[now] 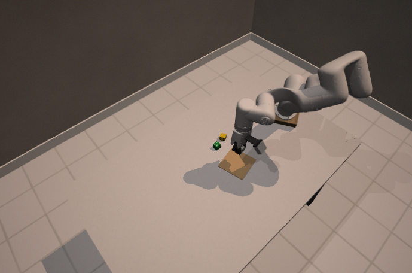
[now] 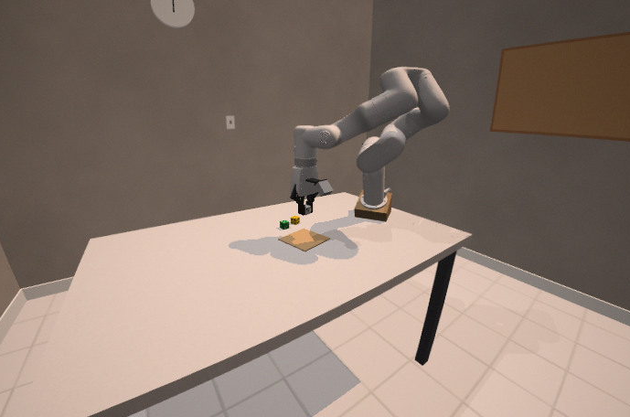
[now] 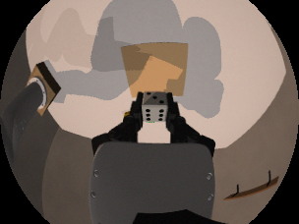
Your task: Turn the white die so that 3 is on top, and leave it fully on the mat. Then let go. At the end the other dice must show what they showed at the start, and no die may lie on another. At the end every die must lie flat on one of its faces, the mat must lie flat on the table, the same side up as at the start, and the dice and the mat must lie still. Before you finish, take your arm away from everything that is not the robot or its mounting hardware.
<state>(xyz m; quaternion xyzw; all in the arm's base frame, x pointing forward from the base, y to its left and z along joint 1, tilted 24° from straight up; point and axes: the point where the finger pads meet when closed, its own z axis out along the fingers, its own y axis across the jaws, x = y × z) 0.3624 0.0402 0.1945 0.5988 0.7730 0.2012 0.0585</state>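
My hand is 12 cm above the mat. The rest, counted from my hand: yellow die (17 cm to the right, 11 cm below, 3 cm behind); then green die (14 cm to the right, 11 cm below, 3 cm ahead); then white die (1 cm below).
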